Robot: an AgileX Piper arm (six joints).
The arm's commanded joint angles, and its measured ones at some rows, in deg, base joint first. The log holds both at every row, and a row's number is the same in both.
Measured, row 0:
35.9 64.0 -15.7 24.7 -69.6 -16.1
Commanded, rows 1 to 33:
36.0 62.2 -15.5 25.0 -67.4 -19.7
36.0 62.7 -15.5 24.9 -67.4 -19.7
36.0 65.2 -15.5 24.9 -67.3 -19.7
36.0 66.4 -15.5 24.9 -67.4 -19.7
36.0 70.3 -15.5 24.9 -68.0 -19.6
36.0 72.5 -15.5 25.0 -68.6 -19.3
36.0 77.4 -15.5 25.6 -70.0 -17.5
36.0 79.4 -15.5 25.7 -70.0 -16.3
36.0 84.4 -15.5 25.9 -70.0 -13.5
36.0 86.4 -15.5 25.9 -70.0 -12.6
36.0 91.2 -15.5 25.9 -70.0 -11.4
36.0 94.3 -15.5 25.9 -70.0 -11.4
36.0 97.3 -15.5 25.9 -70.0 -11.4
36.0 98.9 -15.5 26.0 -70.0 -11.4
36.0 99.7 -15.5 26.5 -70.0 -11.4
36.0 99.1 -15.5 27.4 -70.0 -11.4
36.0 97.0 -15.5 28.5 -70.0 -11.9
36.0 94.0 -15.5 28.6 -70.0 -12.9
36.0 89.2 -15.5 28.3 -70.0 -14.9
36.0 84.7 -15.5 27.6 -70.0 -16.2
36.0 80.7 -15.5 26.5 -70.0 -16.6
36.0 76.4 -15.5 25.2 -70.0 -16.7
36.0 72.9 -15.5 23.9 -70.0 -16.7
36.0 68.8 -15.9 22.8 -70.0 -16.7
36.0 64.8 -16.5 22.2 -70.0 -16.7
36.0 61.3 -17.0 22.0 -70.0 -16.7
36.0 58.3 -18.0 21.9 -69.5 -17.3
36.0 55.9 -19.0 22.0 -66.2 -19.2
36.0 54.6 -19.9 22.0 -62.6 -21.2
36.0 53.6 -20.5 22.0 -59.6 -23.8
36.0 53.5 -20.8 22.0 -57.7 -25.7
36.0 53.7 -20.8 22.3 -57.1 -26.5
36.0 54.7 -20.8 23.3 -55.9 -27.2
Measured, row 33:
35.9 54.3 -20.2 22.9 -62.9 -22.0
